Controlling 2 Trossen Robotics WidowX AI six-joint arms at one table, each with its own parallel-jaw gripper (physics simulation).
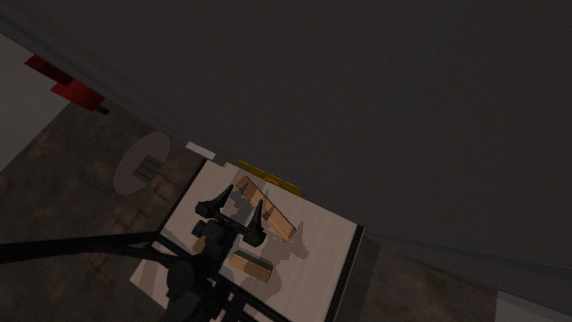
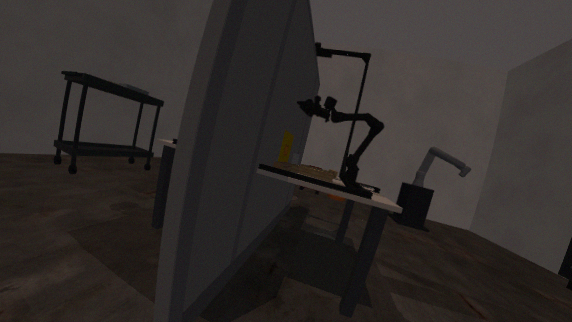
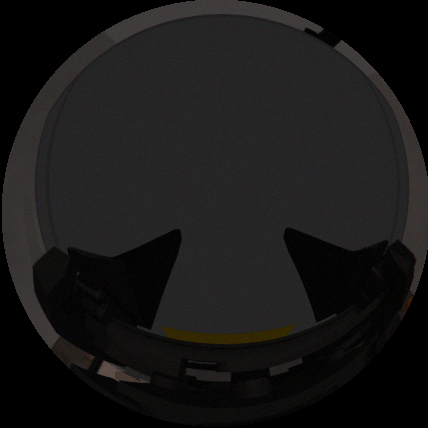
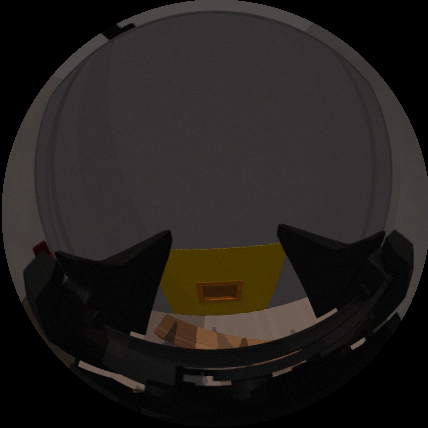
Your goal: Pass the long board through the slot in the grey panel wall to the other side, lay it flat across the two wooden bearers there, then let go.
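Places are measured from the left arm's base along level axes (x left, y down, z back), in centimetres.
Pixels of known places: left gripper, fingertip midpoint: (image 2: 298,104) (image 3: 233,233); right gripper, fingertip midpoint: (image 1: 246,191) (image 4: 225,232); left arm's base, origin of the base link: (image 2: 349,180); right arm's base, origin of the base link: (image 1: 221,292).
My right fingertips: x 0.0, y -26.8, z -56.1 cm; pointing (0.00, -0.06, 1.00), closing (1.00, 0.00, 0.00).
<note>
Ahead of a thing's pixels: the offset from my right fingertips to its top centre.
A long brown board {dx +0.1, dy +24.8, dz -2.3 cm} (image 1: 276,219) (image 4: 200,336) lies slantwise on the table near the grey panel wall (image 1: 400,125) (image 2: 250,125) (image 3: 225,125) (image 4: 215,125). The slot (image 1: 272,180) (image 4: 220,291) has an orange frame in a yellow plate (image 1: 292,188) (image 2: 286,141) (image 3: 230,338) (image 4: 185,270). My right gripper (image 1: 247,193) (image 4: 225,232) is open and empty above the table, facing the panel. My left gripper (image 2: 299,103) (image 3: 233,233) is open and empty, high near the panel. Pale wooden pieces {dx +12.4, dy +24.9, dz +33.6 cm} (image 2: 317,172) lie on its table; whether they are the two bearers I cannot tell.
A shorter pale wooden block {dx +5.9, dy +22.4, dz -22.5 cm} (image 1: 251,266) lies behind the board, and another pale piece {dx -15.4, dy +24.3, dz -22.4 cm} (image 1: 198,244) is partly hidden by my right arm. A dark stand (image 2: 360,90) rises beside my left arm. A wheeled cart (image 2: 117,91) and a grey arm (image 2: 450,159) stand farther off.
</note>
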